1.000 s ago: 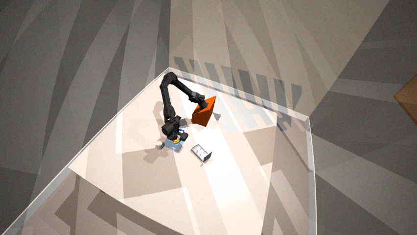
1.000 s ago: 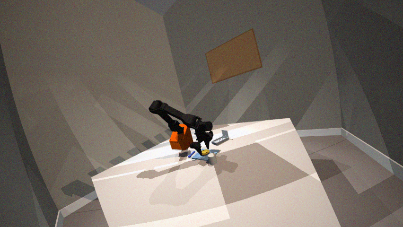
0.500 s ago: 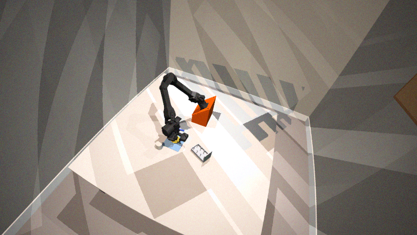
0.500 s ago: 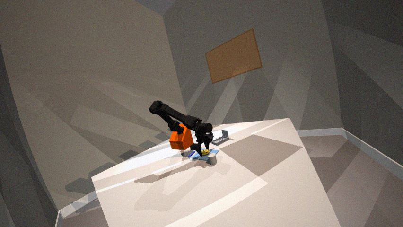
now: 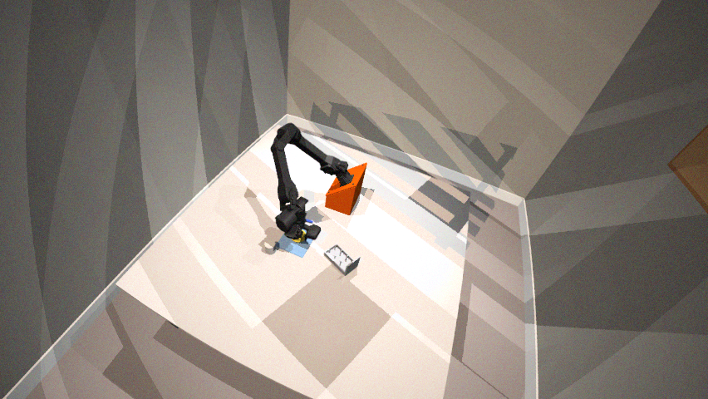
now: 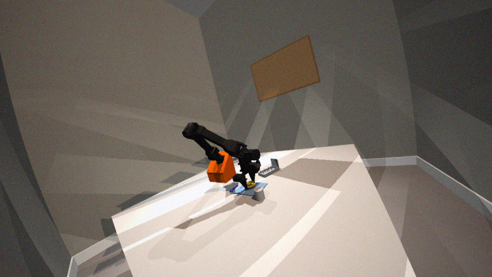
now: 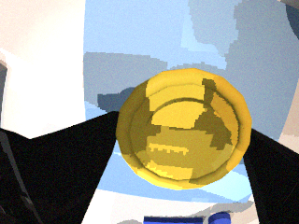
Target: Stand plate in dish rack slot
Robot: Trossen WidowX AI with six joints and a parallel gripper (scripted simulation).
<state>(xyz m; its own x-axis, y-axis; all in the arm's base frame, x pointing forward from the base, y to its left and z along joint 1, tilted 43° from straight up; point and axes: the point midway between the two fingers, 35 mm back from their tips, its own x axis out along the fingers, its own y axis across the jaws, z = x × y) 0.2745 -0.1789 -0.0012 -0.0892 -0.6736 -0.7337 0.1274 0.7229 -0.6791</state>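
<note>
The light blue mat lies 1 cm to the right of my gripper tip and 1 cm below it. Also, from my gripper tip: blue spoon (11 cm behind, 2 cm to the right, 1 cm below); then yellow plate (1 cm above); then grey dish rack (20 cm to the left, 4 cm ahead, 1 cm above).
</note>
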